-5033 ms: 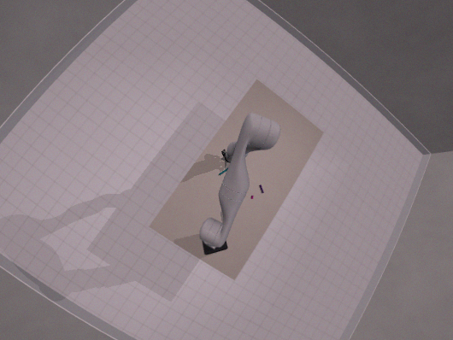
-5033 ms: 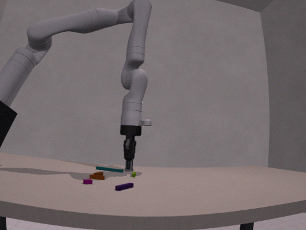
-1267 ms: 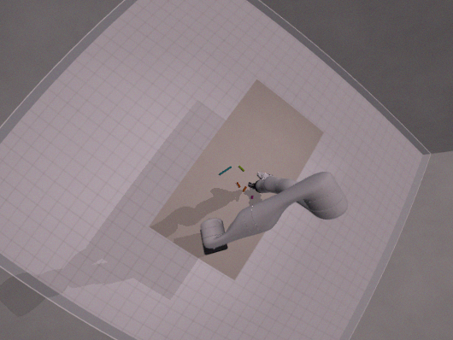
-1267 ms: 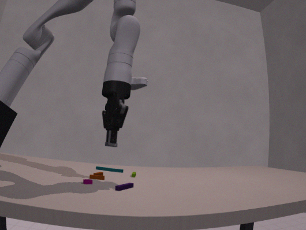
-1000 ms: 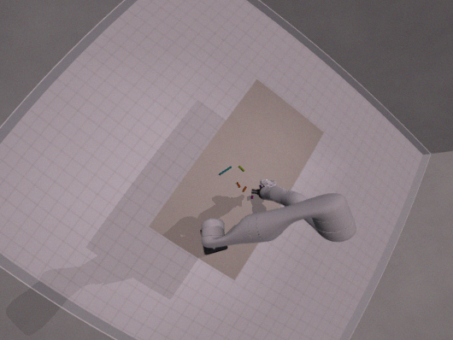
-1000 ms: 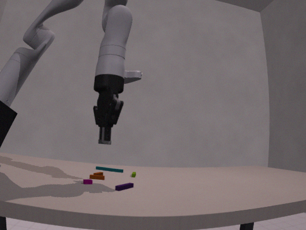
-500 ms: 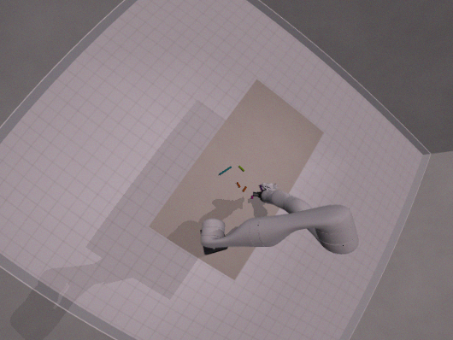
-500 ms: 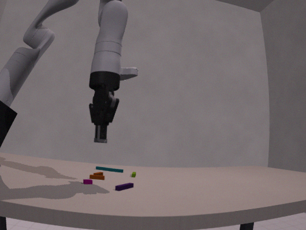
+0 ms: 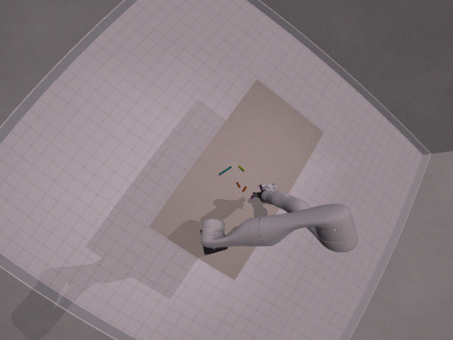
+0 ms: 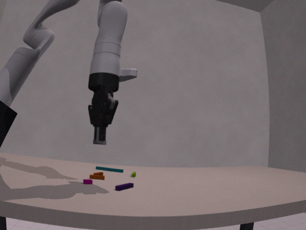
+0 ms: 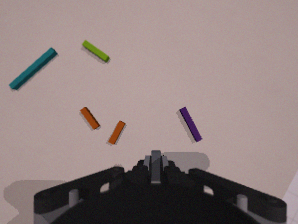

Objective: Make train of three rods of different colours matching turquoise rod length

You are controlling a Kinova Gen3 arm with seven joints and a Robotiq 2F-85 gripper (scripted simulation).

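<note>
Now: hand 2 cm past the magenta rod, 1 cm to the left of it and 11 cm above it. The rest, counted from my hand: grey rod: 2 cm below; then lime rod: 10 cm ahead, 17 cm to the left, 11 cm below; then purple rod: 6 cm ahead, 3 cm to the right, 11 cm below.
</note>
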